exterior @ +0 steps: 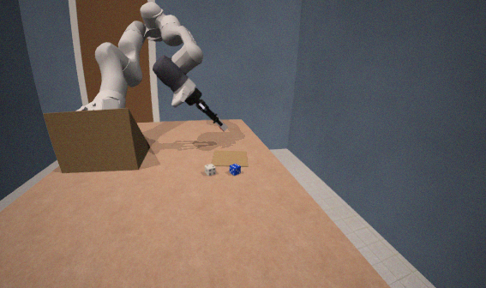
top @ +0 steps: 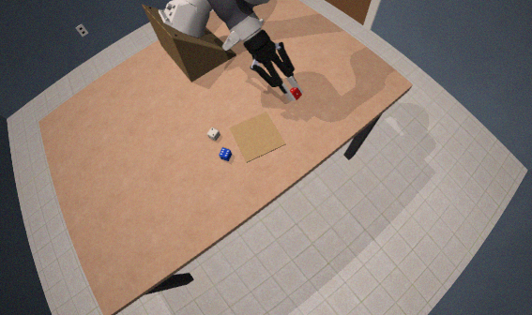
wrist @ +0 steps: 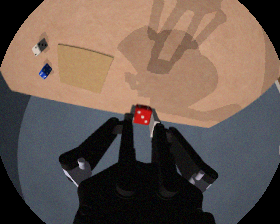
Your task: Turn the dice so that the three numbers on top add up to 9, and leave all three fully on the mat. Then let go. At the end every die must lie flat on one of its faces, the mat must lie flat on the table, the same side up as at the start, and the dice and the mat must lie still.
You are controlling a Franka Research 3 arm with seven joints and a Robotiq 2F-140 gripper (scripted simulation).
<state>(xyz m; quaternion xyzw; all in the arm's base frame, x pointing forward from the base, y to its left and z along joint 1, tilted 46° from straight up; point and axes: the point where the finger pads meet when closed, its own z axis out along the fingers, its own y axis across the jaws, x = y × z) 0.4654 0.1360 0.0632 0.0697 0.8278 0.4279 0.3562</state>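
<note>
My hand is 1 cm short of the red die and 2 cm above it. Round my hand: white die: 6 cm behind, 27 cm to the right, 9 cm below; blue die: 2 cm ahead, 28 cm to the right, 9 cm below; tan mat: 2 cm ahead, 16 cm to the right, 10 cm below.
</note>
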